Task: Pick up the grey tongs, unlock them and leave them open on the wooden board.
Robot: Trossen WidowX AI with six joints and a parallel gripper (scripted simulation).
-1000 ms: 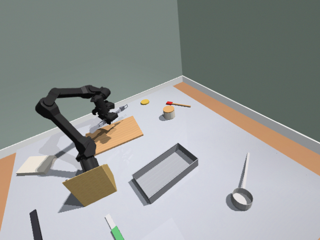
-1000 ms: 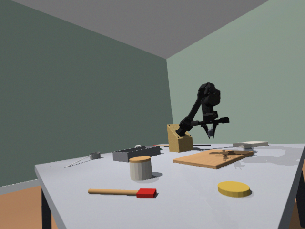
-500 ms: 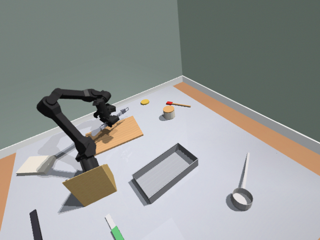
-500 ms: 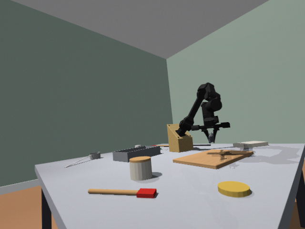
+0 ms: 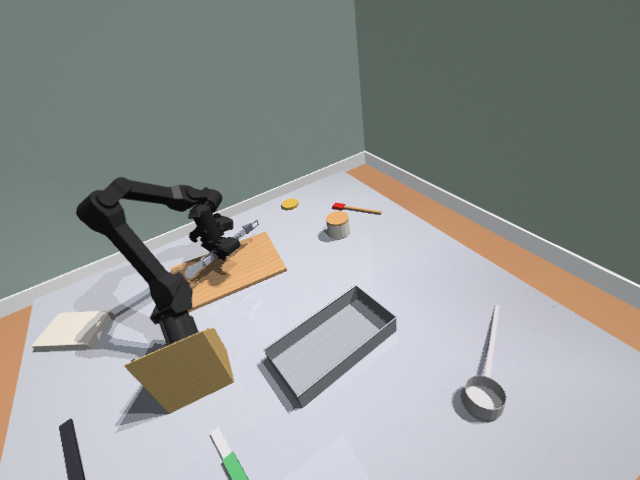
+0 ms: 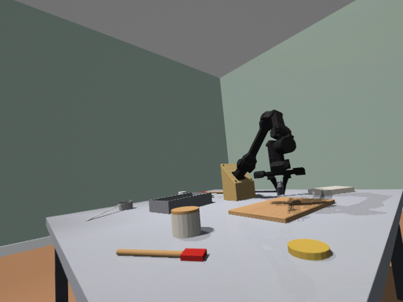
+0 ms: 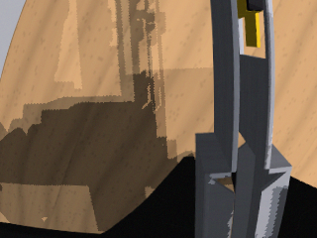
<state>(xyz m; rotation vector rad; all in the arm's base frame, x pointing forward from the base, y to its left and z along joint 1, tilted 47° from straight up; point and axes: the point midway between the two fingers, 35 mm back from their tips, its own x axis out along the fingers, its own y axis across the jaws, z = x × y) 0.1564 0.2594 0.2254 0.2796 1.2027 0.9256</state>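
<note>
Now: gripper tip 40 mm above the wooden board. From my gripper tip the other things lie so: yellow lock piece: 50 mm ahead, 20 mm to the left, 40 mm above; then lidded canister: 410 mm ahead, 60 mm to the right, 20 mm below; then yellow disc: 340 mm ahead, 230 mm to the left, 40 mm below.
</note>
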